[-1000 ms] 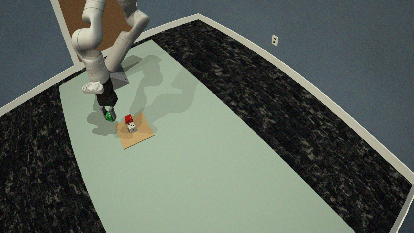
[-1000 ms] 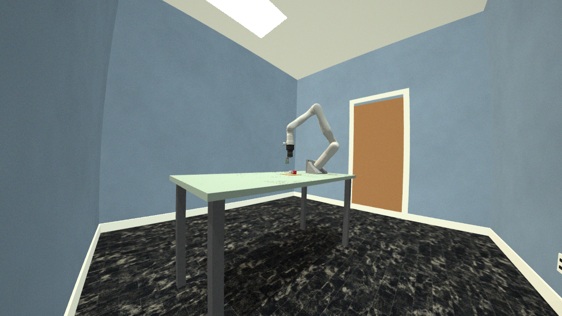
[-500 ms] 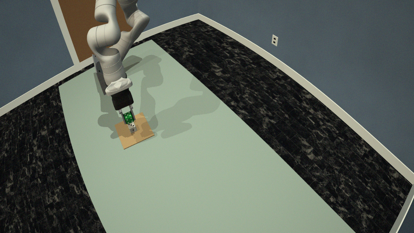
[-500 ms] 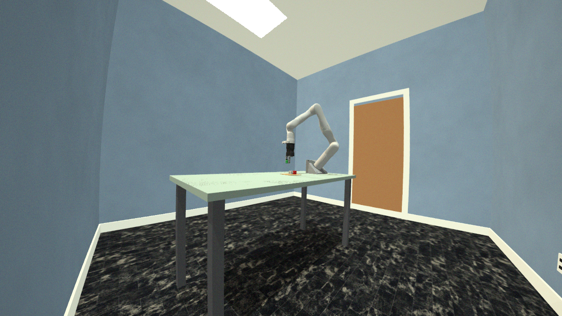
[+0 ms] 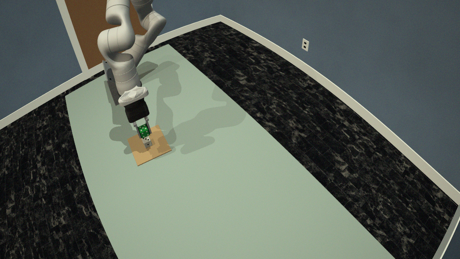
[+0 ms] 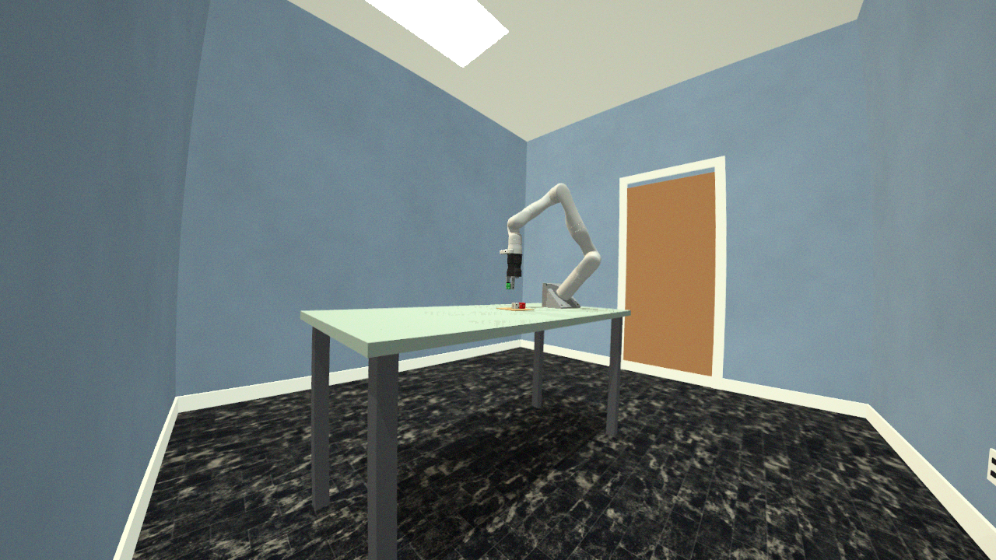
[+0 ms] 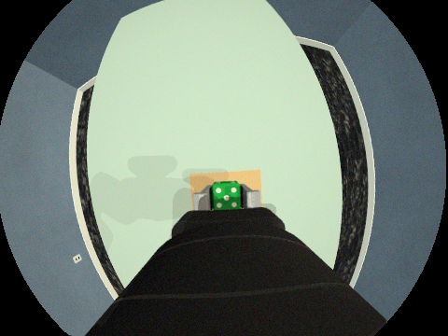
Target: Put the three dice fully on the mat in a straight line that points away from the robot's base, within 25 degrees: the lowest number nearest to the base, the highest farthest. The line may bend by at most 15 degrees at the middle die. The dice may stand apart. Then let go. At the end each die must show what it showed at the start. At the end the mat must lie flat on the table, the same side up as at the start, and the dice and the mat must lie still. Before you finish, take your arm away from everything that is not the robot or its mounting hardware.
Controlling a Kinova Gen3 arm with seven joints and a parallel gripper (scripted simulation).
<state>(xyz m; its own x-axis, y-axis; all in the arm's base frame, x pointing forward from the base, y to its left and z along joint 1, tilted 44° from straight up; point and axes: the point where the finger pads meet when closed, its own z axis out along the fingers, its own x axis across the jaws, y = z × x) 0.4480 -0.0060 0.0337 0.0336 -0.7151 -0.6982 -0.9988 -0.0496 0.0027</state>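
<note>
Now: the white die 100 mm below my hand and 40 mm behind it. Also, from my hand: green die right at my hand; then tan mat 120 mm below, 40 mm behind; then red die 100 mm below, 90 mm behind, 10 mm to the right.
</note>
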